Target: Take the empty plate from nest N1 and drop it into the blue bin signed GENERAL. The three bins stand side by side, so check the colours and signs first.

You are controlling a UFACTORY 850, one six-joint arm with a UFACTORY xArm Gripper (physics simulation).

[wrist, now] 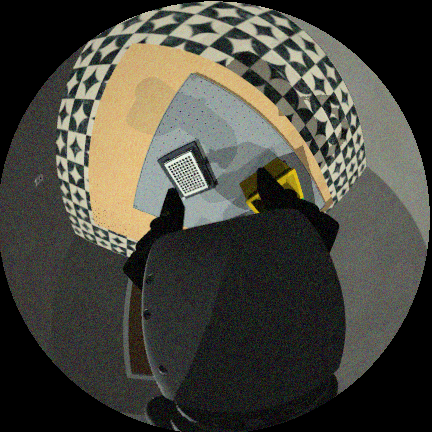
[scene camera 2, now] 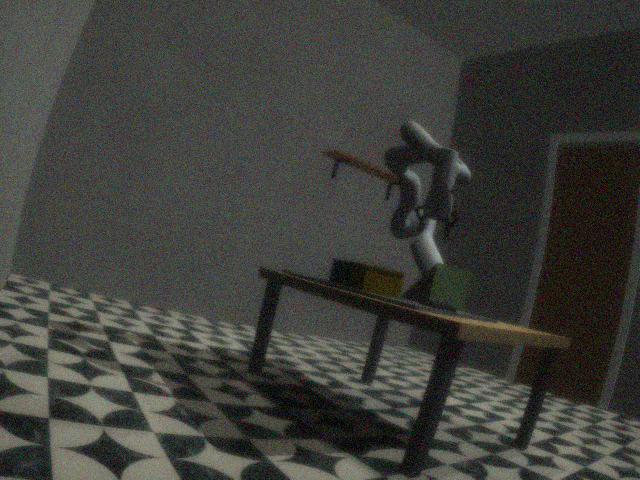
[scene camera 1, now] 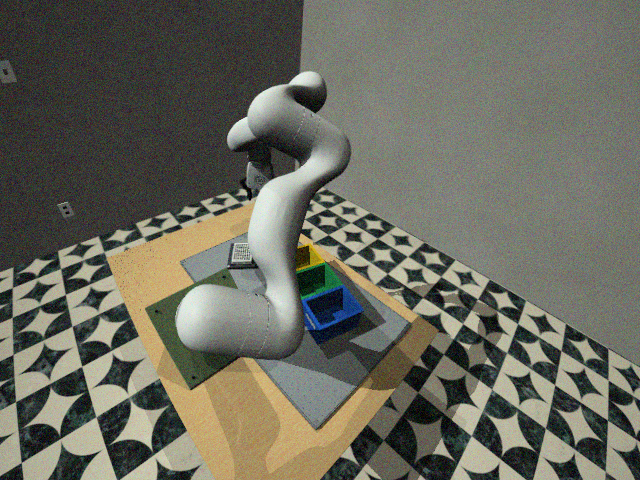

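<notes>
The white plate with a grid of wells point(scene camera 1: 240, 252) point(wrist: 187, 173) sits in its dark nest point(scene camera 1: 230, 260) point(wrist: 209, 172) on the grey board. My gripper point(wrist: 217, 187) is open and empty, high above the board; in the wrist view its fingertips stand to either side below and right of the plate. In scene camera 1 the gripper shows partly behind the arm, well above the nest. The blue bin point(scene camera 1: 336, 325) stands nearest scene camera 1 in the row of three, its inside partly in shadow. No sign can be read on it, and no nest label is legible.
The green bin point(scene camera 1: 333, 280) stands between the blue bin and the yellow bin point(scene camera 1: 313, 254) point(wrist: 295, 182). The arm's base stands on a green plate point(scene camera 1: 191, 369). The grey board point(scene camera 1: 310, 397) point(wrist: 200, 95) lies on the wooden table point(scene camera 1: 144, 248) point(wrist: 112, 150).
</notes>
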